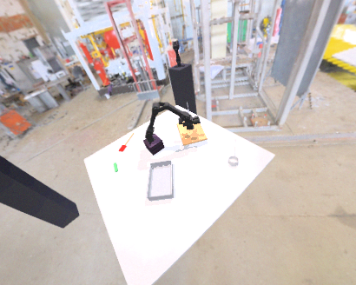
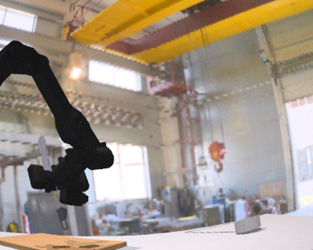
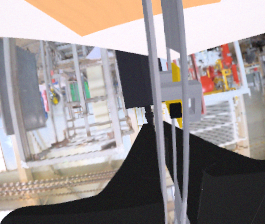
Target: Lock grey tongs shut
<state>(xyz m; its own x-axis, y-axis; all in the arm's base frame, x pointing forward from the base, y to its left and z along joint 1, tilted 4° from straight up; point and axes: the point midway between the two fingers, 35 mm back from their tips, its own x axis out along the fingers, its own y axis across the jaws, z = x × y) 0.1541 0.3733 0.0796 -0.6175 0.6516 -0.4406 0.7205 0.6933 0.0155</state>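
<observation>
Right now the yellow piece is 40 mm to the right of my gripper tip, 30 mm ahead of it and 20 mm below it. Round my gripper tip: grey roasting tin: 580 mm to the right, 230 mm ahead, 140 mm below; then wooden board: 160 mm below.
</observation>
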